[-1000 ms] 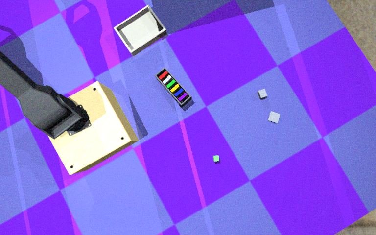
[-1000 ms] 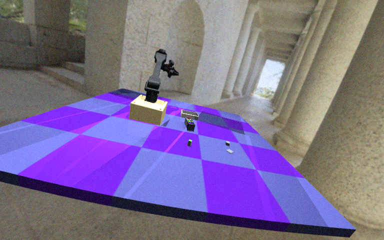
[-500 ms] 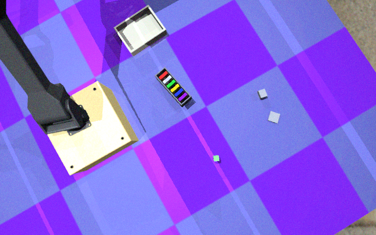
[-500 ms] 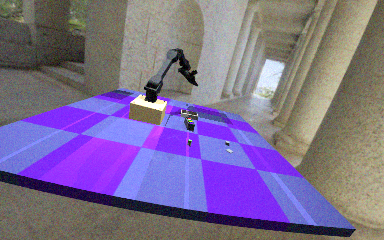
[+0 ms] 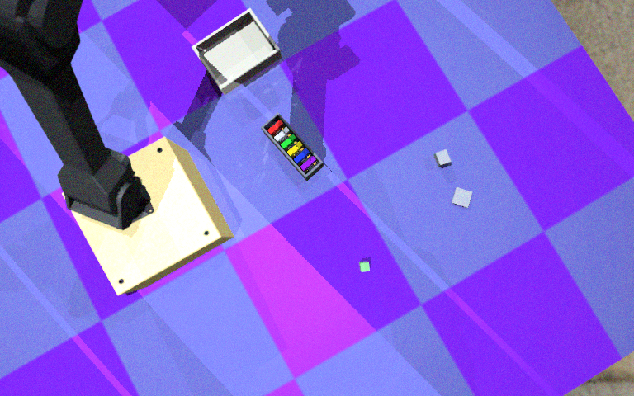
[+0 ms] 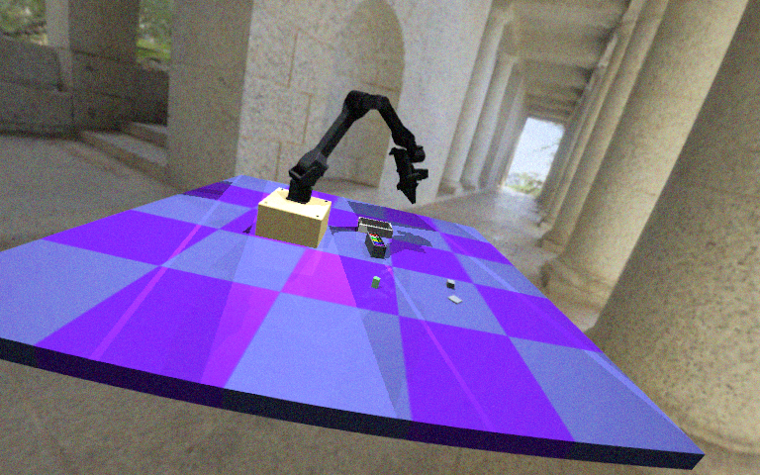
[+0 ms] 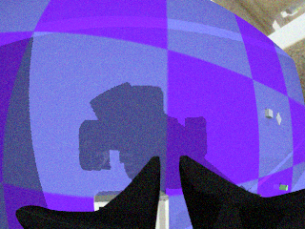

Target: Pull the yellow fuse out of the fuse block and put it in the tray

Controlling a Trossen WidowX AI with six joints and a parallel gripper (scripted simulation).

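Now: the yellow fuse 11 cm behind my gripper tip, 24 cm to the right of it and 11 cm below it. Round my gripper tip: white tray 13 cm behind, 2 cm to the right, 14 cm below.
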